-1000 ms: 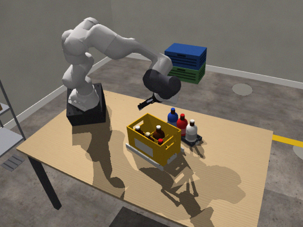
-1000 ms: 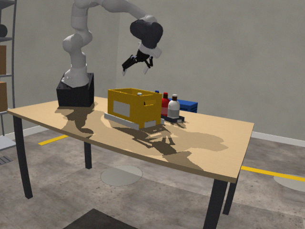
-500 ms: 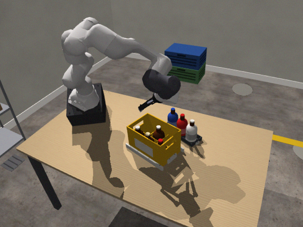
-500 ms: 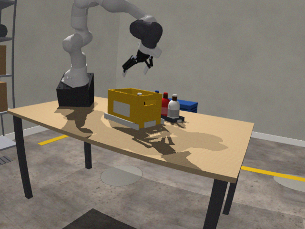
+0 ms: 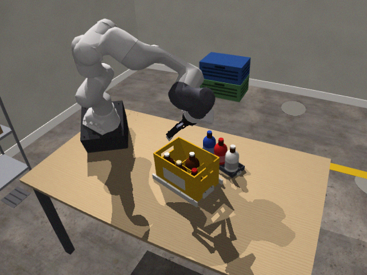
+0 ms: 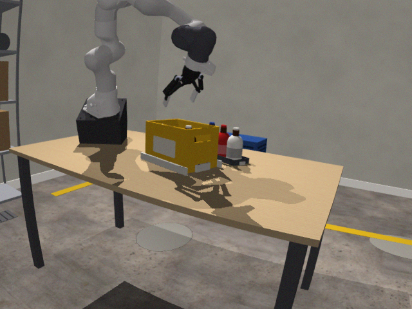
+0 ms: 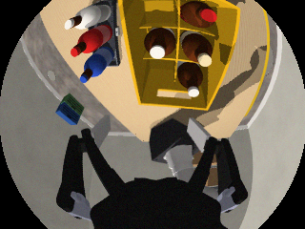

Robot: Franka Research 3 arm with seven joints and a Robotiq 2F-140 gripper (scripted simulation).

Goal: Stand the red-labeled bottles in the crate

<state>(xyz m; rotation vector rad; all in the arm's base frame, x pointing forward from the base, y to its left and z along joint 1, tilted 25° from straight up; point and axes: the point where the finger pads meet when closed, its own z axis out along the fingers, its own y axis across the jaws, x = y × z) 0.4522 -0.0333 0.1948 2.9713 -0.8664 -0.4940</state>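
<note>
The red-labeled bottle lies 190 mm ahead of my hand, 180 mm below it and 120 mm to the left of it. From my hand the other things lie so: blue-labeled bottle (180 mm below, 170 mm to the left, 110 mm ahead); then white-labeled bottle (260 mm ahead, 180 mm below, 70 mm to the left); then yellow crate (180 mm below, 70 mm to the right, 50 mm ahead).
</note>
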